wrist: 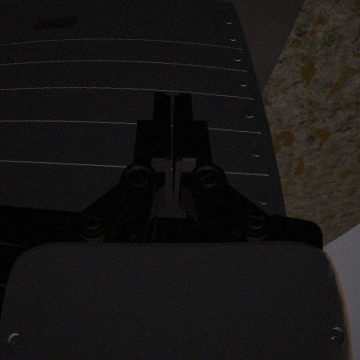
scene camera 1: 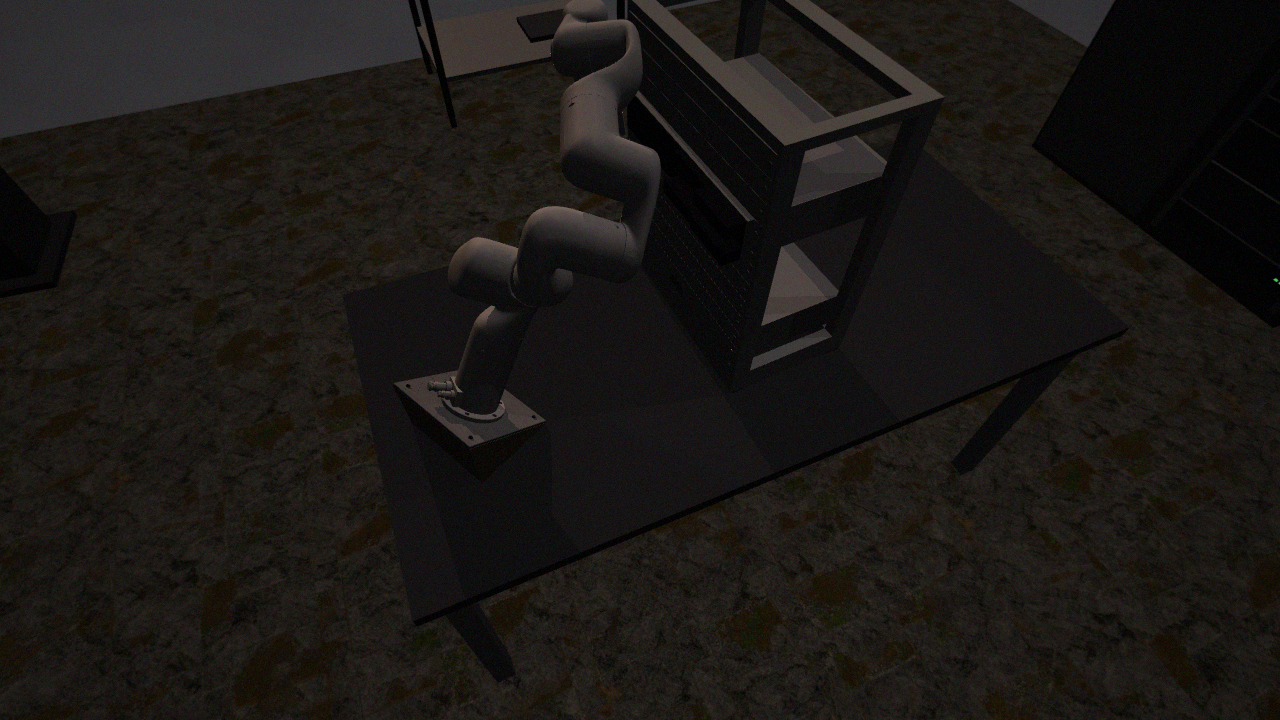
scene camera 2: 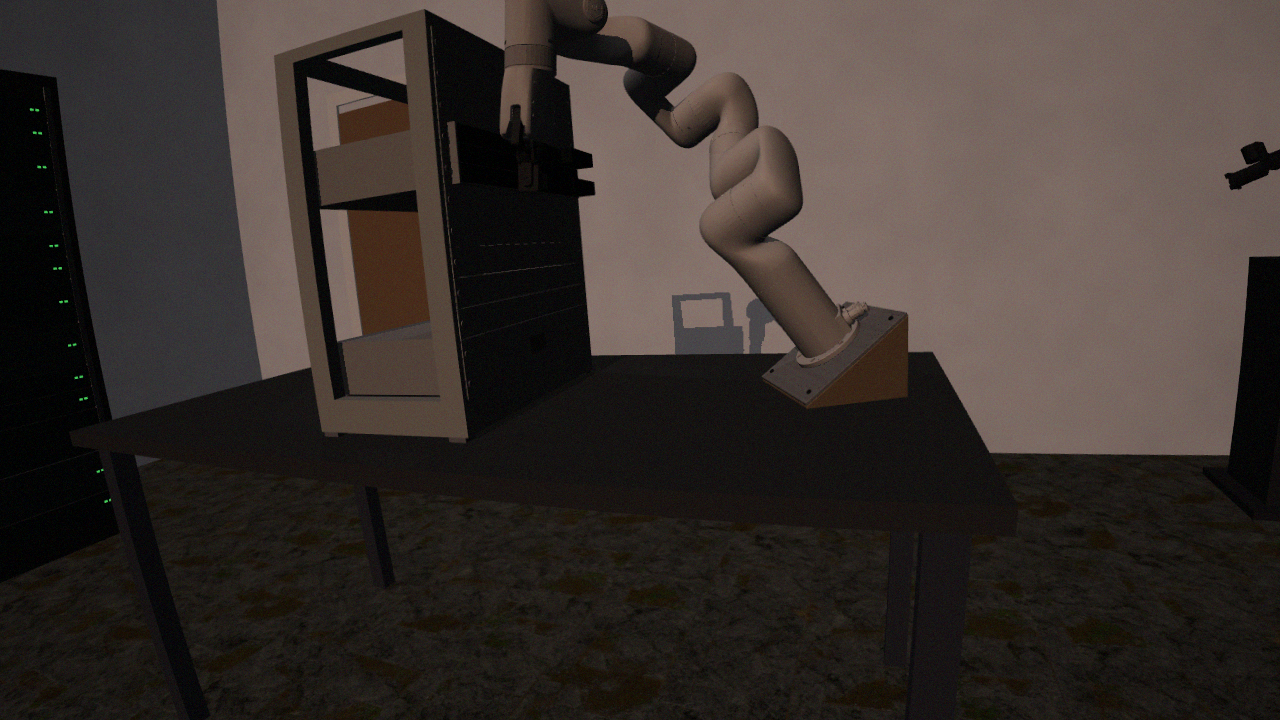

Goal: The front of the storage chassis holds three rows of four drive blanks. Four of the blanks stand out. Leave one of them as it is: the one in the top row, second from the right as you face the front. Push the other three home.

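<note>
The storage chassis is a dark band across the upper rack front. In scene view 2, one drive blank stands out at the chassis's far end, the right as one faces it, with another protruding blank below it. Their exact rows and columns cannot be told, and the other blanks are too dark to separate. My gripper is shut and empty, pointing down before the chassis's left half. Whether it touches a blank cannot be told. The arm hides it in scene view 1.
The open-sided rack stands on the dark table. Its lower front panels lie beyond the fingers in the wrist view. The arm's wedge base is on the table before the rack.
</note>
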